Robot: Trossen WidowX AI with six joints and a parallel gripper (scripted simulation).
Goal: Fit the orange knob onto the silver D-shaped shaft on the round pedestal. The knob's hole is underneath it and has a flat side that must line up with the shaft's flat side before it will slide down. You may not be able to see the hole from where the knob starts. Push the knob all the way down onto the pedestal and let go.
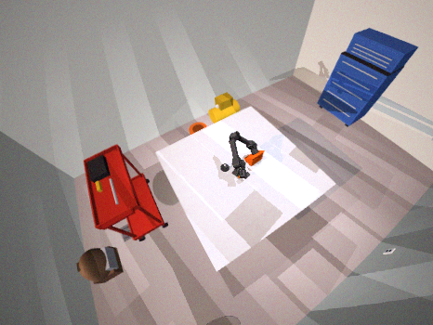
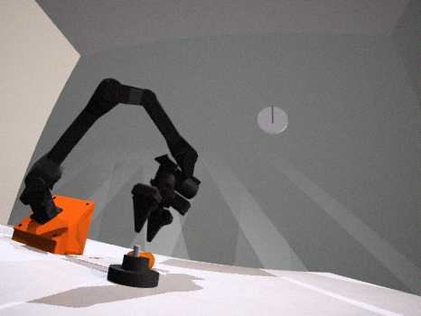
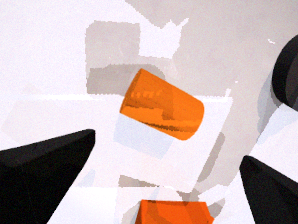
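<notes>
Now: gripper tip 50 mm above the orange knob, 10 mm to the right of it and 10 mm short of it. Round my gripper tip: round black pedestal: 140 mm to the right, 80 mm ahead, 40 mm below.
</notes>
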